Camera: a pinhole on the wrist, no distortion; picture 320 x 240 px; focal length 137.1 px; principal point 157.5 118.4 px. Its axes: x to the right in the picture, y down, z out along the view. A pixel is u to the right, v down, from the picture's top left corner.
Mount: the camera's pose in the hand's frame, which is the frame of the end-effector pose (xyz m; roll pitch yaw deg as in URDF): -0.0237 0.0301 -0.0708 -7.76 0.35 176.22
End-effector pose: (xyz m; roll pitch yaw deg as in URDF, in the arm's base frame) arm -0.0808 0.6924 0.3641 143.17 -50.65 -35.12
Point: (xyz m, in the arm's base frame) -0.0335 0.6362 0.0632
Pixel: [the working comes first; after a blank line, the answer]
In the camera's frame: 0.1512 0.1335 0.3004

226.5 179.3
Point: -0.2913 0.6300 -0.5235
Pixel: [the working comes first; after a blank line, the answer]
In the camera's frame: 0.7332 0.1400 0.5687

outside the picture
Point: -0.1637 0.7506 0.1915
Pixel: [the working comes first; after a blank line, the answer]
In the camera's frame: 0.1698 0.0464 0.1040

outside the picture
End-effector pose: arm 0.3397 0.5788 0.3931 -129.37 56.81 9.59
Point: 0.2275 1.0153 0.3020
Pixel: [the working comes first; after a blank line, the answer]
In the camera's frame: -0.0985 0.1805 0.4981

130.4 168.1
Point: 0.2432 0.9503 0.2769
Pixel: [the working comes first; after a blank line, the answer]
In the camera's frame: -0.1184 0.1358 0.4461

121.1 160.1
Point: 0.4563 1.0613 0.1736
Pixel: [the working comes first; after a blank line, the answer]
In the camera's frame: -0.3393 0.2753 0.4352

50.6 205.1
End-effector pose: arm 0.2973 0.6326 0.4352 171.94 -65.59 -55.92
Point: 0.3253 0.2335 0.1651
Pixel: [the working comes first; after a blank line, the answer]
In the camera's frame: 0.0830 -0.1726 0.5034

180.1 71.4
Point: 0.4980 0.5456 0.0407
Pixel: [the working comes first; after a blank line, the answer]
In the camera's frame: 0.2437 0.1558 0.4084

239.3 170.7
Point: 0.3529 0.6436 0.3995
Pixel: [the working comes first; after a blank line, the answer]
In the camera's frame: -0.0066 0.0725 0.1087

149.2 209.8
